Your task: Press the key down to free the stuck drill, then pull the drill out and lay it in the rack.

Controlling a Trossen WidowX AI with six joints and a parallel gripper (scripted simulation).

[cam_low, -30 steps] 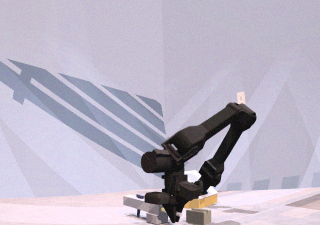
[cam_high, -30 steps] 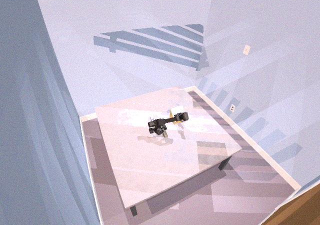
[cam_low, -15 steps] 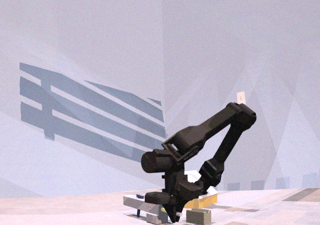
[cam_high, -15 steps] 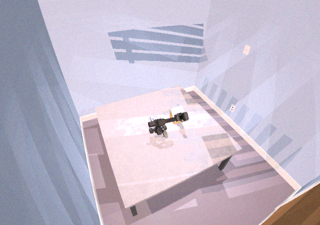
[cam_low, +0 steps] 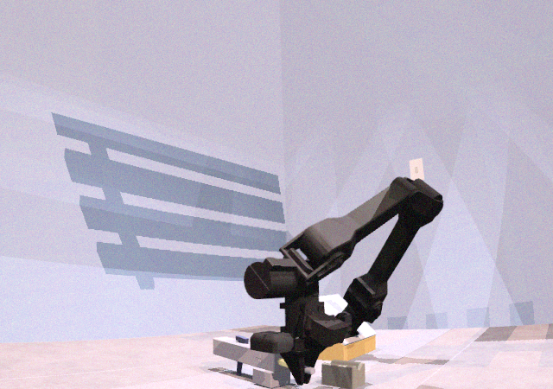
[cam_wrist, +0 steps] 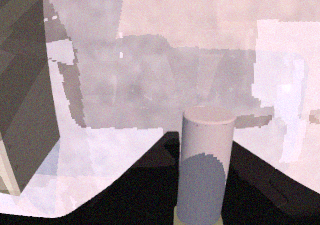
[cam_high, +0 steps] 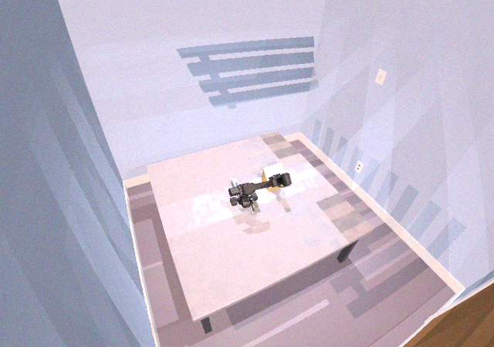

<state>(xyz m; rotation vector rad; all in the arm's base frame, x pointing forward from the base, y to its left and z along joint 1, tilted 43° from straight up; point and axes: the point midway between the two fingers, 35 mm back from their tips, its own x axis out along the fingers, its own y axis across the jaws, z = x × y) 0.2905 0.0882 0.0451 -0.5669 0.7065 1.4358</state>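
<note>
My gripper tip is now 4 cm to the left of the drill and 3 cm below it. Round my gripper tip: dark blue part (2 cm behind, 16 cm to the right, 4 cm above).
</note>
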